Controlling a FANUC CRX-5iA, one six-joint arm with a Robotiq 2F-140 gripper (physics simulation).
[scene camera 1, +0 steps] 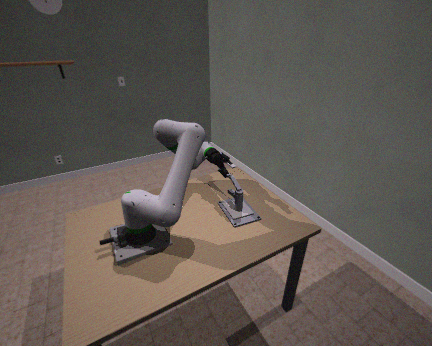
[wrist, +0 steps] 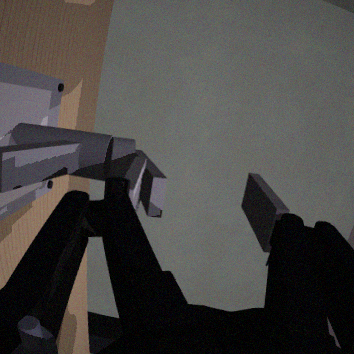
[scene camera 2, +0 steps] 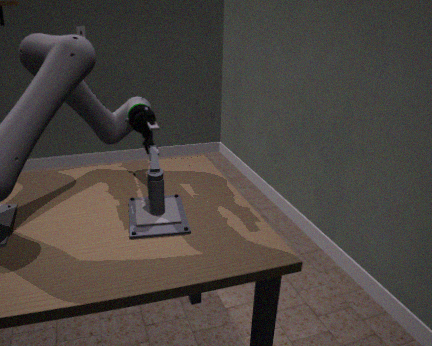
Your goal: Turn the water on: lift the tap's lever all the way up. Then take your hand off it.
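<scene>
A base plate [scene camera 2: 179, 228] is part of what I see, and so is a grey tap [wrist: 42, 152]. I can see my own gripper [wrist: 195, 182] as well.
</scene>
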